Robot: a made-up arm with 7 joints. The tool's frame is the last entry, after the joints.
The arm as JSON. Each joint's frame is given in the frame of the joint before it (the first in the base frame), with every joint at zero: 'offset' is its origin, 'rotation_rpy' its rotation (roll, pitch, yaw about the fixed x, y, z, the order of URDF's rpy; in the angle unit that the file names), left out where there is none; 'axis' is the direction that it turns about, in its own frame. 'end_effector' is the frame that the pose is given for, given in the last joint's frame.
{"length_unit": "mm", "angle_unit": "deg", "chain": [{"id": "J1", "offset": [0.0, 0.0, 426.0], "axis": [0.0, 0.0, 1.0]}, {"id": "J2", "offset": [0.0, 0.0, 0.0], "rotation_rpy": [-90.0, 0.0, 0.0], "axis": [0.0, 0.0, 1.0]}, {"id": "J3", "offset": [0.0, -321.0, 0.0], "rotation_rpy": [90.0, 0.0, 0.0], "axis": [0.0, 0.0, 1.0]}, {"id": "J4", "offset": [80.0, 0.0, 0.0], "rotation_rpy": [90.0, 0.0, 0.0], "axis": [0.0, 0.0, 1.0]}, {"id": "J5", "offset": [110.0, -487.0, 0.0], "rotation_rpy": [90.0, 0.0, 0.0], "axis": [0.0, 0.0, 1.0]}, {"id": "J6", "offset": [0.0, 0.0, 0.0], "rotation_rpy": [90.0, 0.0, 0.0], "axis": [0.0, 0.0, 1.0]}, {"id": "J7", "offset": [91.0, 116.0, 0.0], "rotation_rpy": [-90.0, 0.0, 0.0], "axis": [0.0, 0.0, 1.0]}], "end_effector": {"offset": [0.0, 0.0, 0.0]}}
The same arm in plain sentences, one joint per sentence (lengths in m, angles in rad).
The arm has seven revolute joints in a row. What follows holds with every joint at zero, and every direction is one of the base frame's. The first joint is mounted 0.426 m along +z from the base frame's origin and turns about +z. The second joint is mounted at the same point as the first joint and turns about +y. The third joint is mounted 0.321 m along +z from the second joint and turns about +z. The fourth joint is mounted 0.08 m along +x from the third joint and turns about -y. The fifth joint is mounted 0.11 m along +x and 0.487 m along -z from the fourth joint and turns about -z. The sixth joint is mounted at the same point as the fifth joint and turns about +y. The seventh joint is mounted 0.091 m along +x and 0.116 m along -z from the sixth joint and turns about -z. The tool frame, which is the frame that the pose is given for, is mounted at the same point as the seventh joint; its axes are the base frame's turned by roll 3.1416, pitch 0 and yaw 0 rad (as in URDF: about the fixed x, then y, then z).
